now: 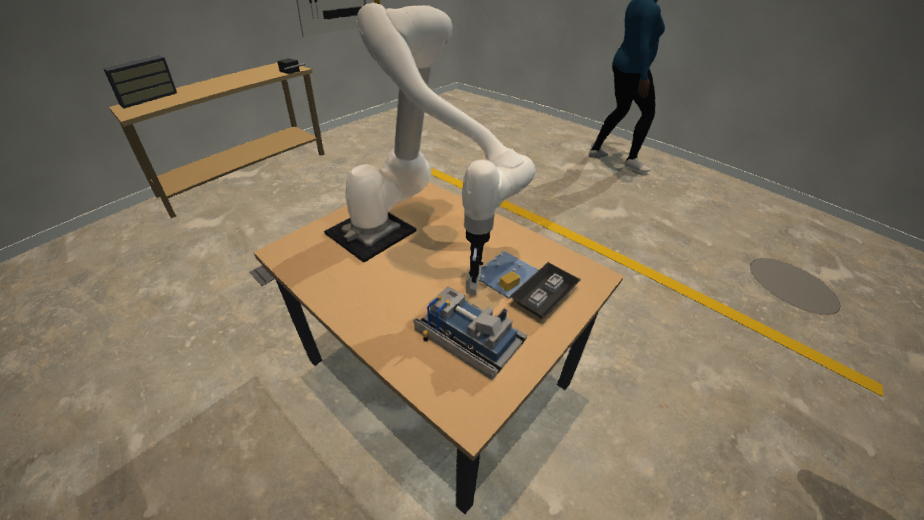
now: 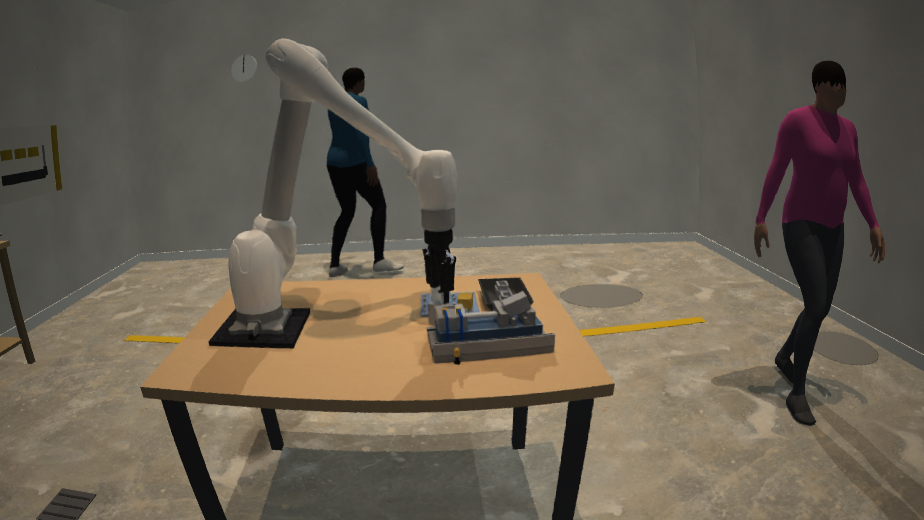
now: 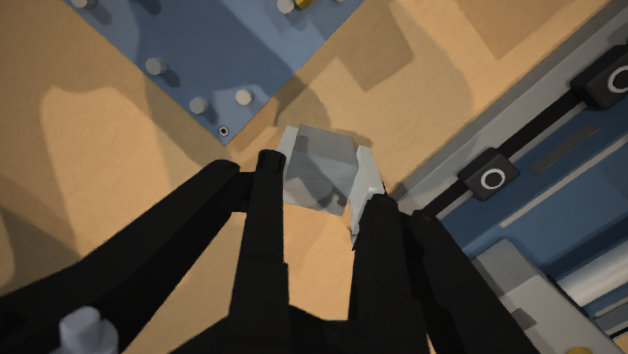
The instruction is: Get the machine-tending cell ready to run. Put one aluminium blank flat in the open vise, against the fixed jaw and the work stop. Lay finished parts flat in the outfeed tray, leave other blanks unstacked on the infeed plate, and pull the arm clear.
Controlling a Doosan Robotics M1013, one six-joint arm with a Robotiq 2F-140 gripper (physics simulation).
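Seen in the pictures: gripper, fingertip midpoint: (image 1: 475, 283) (image 3: 323, 155); arm's base, link origin: (image 1: 371, 228) (image 2: 261, 323).
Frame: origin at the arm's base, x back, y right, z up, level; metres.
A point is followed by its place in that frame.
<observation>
My gripper (image 1: 473, 278) @[z 0.020, x -0.546, y -0.005 m] (image 2: 437, 300) @[z 0.020, x -0.546, y -0.005 m] (image 3: 323, 155) @[z 0.020, x -0.546, y -0.005 m] points down between the infeed plate and the vise. It is shut on a grey aluminium blank (image 3: 322, 150) @[z 0.034, x -0.551, y -0.011 m], with a pale pad at each side; whether the blank touches the table is unclear. The blue vise (image 1: 466, 328) @[z 0.045, x -0.660, y 0.185 m] (image 2: 491, 331) @[z 0.040, x -0.654, y 0.207 m] (image 3: 575, 200) @[z 0.045, x -0.636, y 0.116 m] lies beside it. A grey block (image 1: 489, 322) @[z 0.112, x -0.730, y 0.171 m] (image 2: 515, 302) @[z 0.104, x -0.717, y 0.184 m] sits tilted on the vise's right part. The blue infeed plate (image 1: 499, 268) @[z -0.007, x -0.549, y -0.150 m] (image 3: 200, 40) @[z -0.006, x -0.540, y -0.114 m] has pegs. Two finished parts, one (image 1: 554, 280) @[z 0.018, x -0.750, y -0.201 m] behind the other (image 1: 538, 296) @[z 0.018, x -0.747, y -0.095 m], lie in the dark outfeed tray (image 1: 561, 294) @[z -0.003, x -0.796, y -0.177 m] (image 2: 521, 286) @[z 0.021, x -0.813, y -0.181 m].
A yellow block (image 1: 509, 280) @[z 0.029, x -0.633, y -0.087 m] (image 2: 464, 299) @[z 0.028, x -0.620, y -0.073 m] is on the infeed plate. Blue hoses (image 1: 434, 310) stand at the vise's left end. A grey rail (image 1: 455, 349) @[z 0.021, x -0.674, y 0.252 m] (image 2: 491, 347) @[z 0.017, x -0.646, y 0.253 m] runs along the vise's front. Two people, one in blue (image 1: 640, 38) (image 2: 349, 145) and one in pink (image 2: 819, 168), stand beyond the table.
</observation>
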